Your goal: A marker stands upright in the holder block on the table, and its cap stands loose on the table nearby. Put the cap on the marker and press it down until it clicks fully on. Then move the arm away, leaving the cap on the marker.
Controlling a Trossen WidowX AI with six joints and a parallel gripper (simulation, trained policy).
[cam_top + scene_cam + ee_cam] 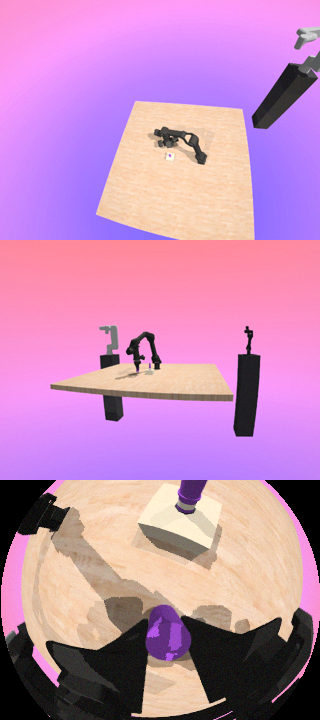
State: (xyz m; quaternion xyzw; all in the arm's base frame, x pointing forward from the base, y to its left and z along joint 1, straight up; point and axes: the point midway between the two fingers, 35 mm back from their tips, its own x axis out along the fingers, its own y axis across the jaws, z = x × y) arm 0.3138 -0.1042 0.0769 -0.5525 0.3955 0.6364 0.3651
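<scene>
My gripper tip is 110 mm to the right of the holder block, 20 mm past it and 20 mm above it. Also, from my gripper tip: purple cap (10 mm above).
</scene>
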